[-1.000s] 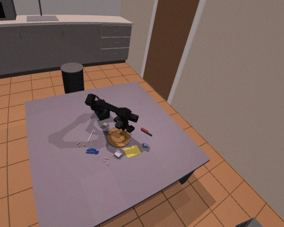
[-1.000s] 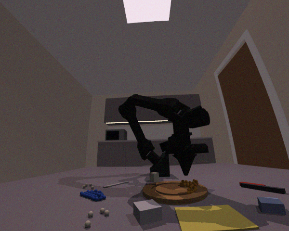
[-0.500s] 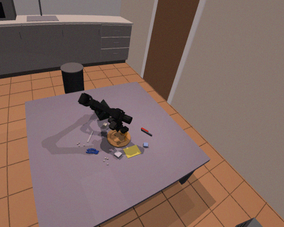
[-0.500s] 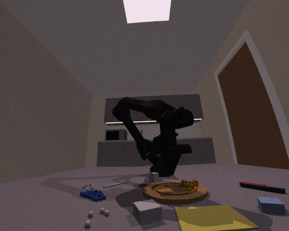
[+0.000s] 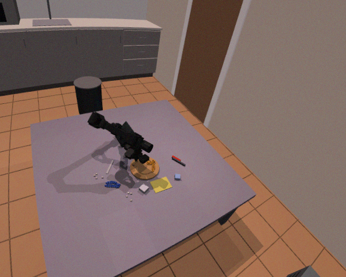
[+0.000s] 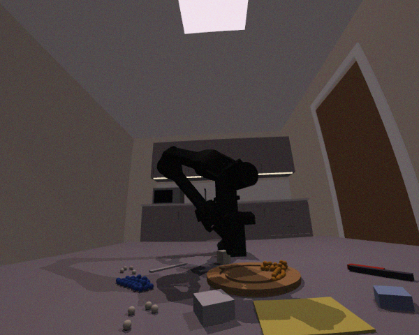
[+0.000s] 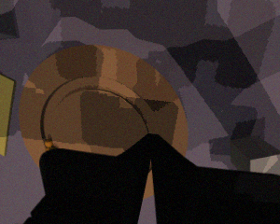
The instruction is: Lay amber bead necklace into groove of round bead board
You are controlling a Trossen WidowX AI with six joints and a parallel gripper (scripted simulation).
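Now: gripper tip 5 cm short of the round wooden bead board, 4 cm to the right of it and 3 cm above it. From my gripper tip the other things lie so: grey block: 20 cm ahead, 5 cm to the right, 3 cm below; yellow pad: 22 cm ahead, 6 cm to the left, 4 cm below; thin rod: 7 cm behind, 16 cm to the right, 4 cm below.
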